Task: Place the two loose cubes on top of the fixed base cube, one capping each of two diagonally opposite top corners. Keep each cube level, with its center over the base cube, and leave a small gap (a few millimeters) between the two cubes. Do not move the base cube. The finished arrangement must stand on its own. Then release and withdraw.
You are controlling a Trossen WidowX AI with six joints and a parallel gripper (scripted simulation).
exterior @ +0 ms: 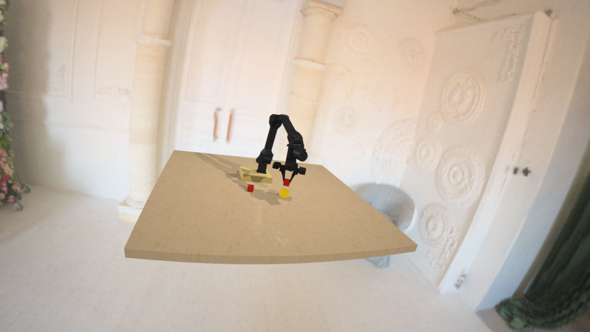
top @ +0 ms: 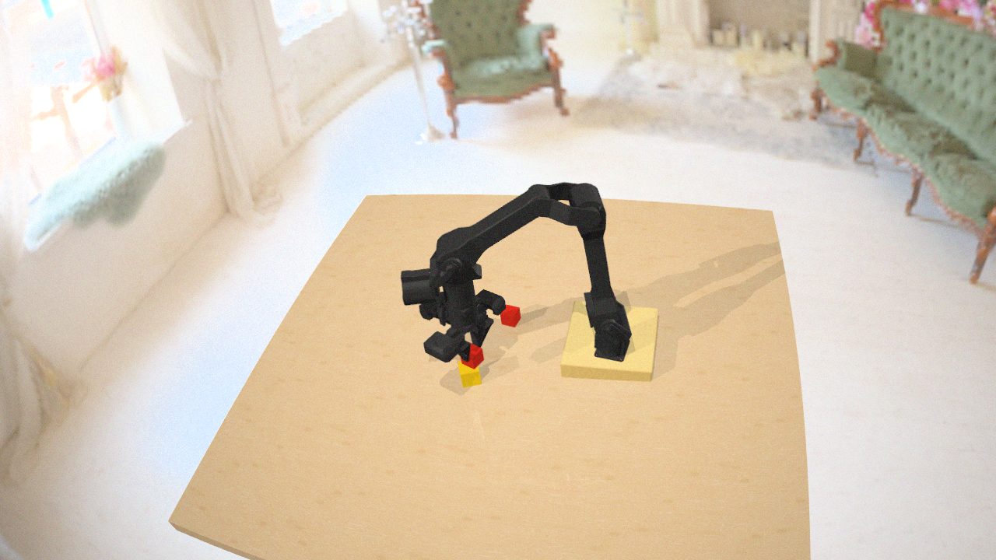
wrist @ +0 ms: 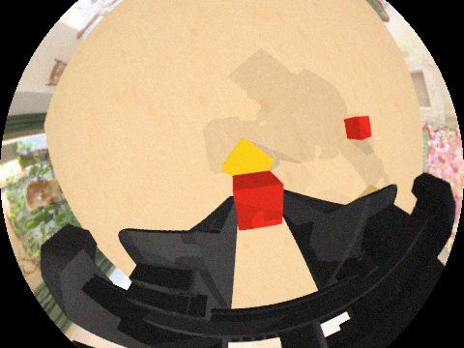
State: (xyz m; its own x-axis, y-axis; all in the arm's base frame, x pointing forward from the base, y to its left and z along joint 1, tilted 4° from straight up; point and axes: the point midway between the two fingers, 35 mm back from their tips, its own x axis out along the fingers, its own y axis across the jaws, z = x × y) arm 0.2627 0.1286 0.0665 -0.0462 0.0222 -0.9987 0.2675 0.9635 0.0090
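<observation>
The yellow base cube is 60 mm below my gripper tip and 20 mm ahead of it. Also, from my gripper tip: red cube right at my gripper tip.
</observation>
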